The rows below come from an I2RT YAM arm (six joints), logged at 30 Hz.
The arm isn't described. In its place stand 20 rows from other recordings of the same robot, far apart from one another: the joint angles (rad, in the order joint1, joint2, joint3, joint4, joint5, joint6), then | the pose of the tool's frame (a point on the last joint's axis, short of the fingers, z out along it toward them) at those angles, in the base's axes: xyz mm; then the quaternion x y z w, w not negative.
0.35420 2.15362 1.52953 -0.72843 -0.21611 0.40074 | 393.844, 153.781, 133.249, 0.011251, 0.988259, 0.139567, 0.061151
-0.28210 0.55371 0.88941 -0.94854 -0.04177 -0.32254 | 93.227, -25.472, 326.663, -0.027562, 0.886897, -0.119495, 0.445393
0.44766 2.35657 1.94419 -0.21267 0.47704 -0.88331 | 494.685, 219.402, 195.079, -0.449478, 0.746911, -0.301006, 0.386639
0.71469 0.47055 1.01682 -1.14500 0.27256 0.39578 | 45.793, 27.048, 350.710, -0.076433, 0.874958, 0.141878, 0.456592
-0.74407 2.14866 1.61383 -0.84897 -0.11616 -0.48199 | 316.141, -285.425, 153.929, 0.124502, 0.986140, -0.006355, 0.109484
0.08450 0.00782 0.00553 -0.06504 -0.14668 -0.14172 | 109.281, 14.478, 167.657, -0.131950, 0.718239, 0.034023, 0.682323
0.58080 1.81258 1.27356 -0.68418 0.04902 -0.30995 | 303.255, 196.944, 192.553, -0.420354, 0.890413, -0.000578, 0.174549
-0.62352 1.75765 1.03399 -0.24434 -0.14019 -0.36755 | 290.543, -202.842, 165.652, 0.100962, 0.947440, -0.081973, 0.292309
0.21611 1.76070 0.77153 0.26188 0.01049 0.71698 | 328.688, 71.778, 128.138, 0.228186, 0.883367, 0.179855, 0.367759
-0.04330 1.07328 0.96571 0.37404 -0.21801 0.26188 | 249.050, -3.083, 407.485, 0.006243, 0.609437, 0.151804, 0.778141
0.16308 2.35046 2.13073 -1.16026 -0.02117 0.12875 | 472.102, 78.444, 198.798, -0.018093, 0.995233, 0.024274, 0.092709
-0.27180 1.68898 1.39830 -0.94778 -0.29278 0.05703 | 328.648, -80.927, 260.754, 0.135892, 0.966469, 0.125492, 0.178111
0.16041 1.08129 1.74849 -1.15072 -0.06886 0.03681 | 145.870, 26.083, 494.321, -0.070597, 0.852593, 0.080211, 0.511535
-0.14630 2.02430 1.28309 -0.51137 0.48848 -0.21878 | 383.286, -73.365, 129.513, 0.003575, 0.958824, -0.262705, 0.107839
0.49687 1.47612 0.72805 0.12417 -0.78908 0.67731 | 248.037, 163.238, 195.762, -0.100523, 0.834075, 0.517988, 0.160942
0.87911 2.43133 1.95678 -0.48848 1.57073 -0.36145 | 351.287, 368.358, 166.308, -0.220031, 0.672022, -0.598055, 0.377230
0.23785 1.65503 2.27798 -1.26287 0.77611 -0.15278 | 283.747, 43.131, 508.878, 0.006062, 0.844413, -0.320166, 0.429446
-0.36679 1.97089 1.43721 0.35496 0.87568 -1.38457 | 419.168, -190.322, 266.467, -0.101206, 0.739382, -0.654350, 0.122053
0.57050 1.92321 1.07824 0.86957 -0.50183 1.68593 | 347.433, 243.286, 220.442, 0.207246, 0.668032, 0.700794, 0.140250
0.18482 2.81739 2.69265 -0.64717 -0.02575 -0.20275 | 588.960, 111.041, 150.213, -0.182313, 0.902994, 0.008374, 0.388964
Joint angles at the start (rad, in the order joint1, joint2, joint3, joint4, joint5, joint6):
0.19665, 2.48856, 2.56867, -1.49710, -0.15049, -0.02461
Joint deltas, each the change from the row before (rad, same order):
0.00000, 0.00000, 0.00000, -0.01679, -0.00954, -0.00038
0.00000, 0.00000, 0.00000, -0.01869, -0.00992, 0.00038
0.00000, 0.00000, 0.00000, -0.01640, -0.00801, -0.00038
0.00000, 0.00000, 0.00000, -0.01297, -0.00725, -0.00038
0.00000, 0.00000, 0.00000, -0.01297, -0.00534, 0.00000
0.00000, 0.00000, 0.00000, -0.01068, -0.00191, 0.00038
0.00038, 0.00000, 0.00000, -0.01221, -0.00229, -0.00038
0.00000, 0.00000, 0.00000, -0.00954, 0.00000, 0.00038
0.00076, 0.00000, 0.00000, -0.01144, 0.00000, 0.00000
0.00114, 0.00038, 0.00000, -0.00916, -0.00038, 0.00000
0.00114, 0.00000, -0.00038, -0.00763, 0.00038, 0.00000
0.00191, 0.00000, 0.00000, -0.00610, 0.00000, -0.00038
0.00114, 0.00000, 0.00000, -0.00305, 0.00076, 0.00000
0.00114, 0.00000, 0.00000, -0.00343, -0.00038, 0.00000
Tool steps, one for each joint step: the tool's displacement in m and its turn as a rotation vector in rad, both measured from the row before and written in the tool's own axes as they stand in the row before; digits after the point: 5 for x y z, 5 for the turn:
0.00182, 0.00039, -0.00002, -0.00995, 0.01635, 0.00222
0.00203, 0.00041, -0.00002, -0.01037, 0.01818, 0.00345
0.00178, 0.00033, -0.00002, -0.00841, 0.01595, 0.00246
0.00141, 0.00029, -0.00001, -0.00757, 0.01257, 0.00196
0.00141, 0.00023, -0.00001, -0.00566, 0.01260, 0.00242
0.00116, 0.00010, -0.00001, -0.00217, 0.01043, 0.00241
0.00133, 0.00029, 0.00003, -0.00262, 0.01199, 0.00160
0.00104, 0.00003, 0.00000, -0.00024, 0.00936, 0.00223
0.00124, 0.00038, 0.00006, -0.00031, 0.01137, 0.00147
0.00095, 0.00053, 0.00027, -0.00065, 0.00957, 0.00073
0.00084, 0.00052, 0.00019, 0.00016, 0.00809, 0.00043
0.00066, 0.00090, 0.00017, -0.00018, 0.00635, -0.00107
0.00033, 0.00051, 0.00010, 0.00067, 0.00323, -0.00053
0.00037, 0.00055, 0.00010, -0.00048, 0.00357, -0.00046

